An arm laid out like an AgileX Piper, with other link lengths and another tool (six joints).
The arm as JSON. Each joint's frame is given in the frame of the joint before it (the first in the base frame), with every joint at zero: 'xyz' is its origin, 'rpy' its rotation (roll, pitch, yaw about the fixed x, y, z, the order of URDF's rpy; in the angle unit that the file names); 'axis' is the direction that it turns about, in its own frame. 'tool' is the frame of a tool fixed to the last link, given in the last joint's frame.
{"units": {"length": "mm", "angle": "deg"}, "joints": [
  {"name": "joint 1", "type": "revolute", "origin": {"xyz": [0.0, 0.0, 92.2], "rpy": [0.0, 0.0, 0.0]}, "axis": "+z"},
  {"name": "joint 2", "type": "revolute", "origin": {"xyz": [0.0, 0.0, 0.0], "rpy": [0.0, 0.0, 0.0]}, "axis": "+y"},
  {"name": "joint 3", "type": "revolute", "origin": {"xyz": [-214.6, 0.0, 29.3], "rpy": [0.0, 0.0, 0.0]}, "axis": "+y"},
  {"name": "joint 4", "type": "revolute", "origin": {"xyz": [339.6, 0.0, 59.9], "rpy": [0.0, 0.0, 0.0]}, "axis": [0.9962, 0.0, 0.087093]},
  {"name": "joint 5", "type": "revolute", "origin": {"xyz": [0.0, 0.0, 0.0], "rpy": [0.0, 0.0, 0.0]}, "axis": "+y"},
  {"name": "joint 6", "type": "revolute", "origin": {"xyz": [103.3, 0.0, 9.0], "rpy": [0.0, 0.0, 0.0]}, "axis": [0.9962, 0.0, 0.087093]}
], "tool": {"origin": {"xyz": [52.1, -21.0, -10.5], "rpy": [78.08, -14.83, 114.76]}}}
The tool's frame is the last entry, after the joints.
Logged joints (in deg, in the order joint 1, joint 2, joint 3, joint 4, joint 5, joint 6), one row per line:
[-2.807, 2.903, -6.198, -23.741, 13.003, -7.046]
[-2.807, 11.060, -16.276, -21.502, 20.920, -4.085]
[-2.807, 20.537, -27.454, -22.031, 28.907, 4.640]
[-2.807, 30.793, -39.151, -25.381, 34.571, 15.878]
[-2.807, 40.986, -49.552, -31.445, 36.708, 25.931]
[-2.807, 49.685, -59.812, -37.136, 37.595, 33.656]
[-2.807, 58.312, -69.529, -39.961, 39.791, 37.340]
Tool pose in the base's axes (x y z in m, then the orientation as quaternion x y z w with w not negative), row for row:
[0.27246, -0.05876, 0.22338, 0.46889, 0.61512, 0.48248, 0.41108]
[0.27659, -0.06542, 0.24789, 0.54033, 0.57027, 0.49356, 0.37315]
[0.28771, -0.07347, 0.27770, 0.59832, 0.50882, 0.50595, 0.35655]
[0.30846, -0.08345, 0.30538, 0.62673, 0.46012, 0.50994, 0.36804]
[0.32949, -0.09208, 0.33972, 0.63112, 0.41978, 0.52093, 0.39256]
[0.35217, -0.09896, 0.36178, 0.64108, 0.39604, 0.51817, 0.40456]
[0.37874, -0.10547, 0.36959, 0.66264, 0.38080, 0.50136, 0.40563]
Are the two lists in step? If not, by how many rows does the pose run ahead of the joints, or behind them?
The pose runs 1 row ahead of the joints: the pose in row i belongs to the joints in row i + 1.
